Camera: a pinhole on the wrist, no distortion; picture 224 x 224 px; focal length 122.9 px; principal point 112.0 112.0 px. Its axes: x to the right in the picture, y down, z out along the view. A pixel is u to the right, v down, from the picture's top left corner.
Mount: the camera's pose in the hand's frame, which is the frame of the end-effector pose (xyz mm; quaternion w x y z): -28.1 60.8 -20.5 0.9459 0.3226 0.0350 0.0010
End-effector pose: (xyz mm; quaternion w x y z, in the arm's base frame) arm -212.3 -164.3 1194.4 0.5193 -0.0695 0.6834 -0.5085
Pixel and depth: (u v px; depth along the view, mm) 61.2 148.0 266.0
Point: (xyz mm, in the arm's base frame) 13.3 -262.8 1316.4
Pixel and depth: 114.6 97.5 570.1
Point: -66.3 -579.5 1463.9
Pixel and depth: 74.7 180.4 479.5
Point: 252.4 -421.5 1329.5
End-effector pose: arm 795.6 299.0 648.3 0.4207 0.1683 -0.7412 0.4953
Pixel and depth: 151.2 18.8 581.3
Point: 1039.2 -96.5 1149.7
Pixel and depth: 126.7 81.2 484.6
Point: 850.3 -89.1 846.6
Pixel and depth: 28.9 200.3 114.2
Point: 758.9 198.2 521.1
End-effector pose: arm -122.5 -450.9 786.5 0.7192 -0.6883 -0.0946 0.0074
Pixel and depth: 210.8 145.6 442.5
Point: 161.9 -30.8 948.6
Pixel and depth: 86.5 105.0 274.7
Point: -230.5 -278.3 904.2
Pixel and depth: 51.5 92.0 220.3
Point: -275.4 -336.5 879.7
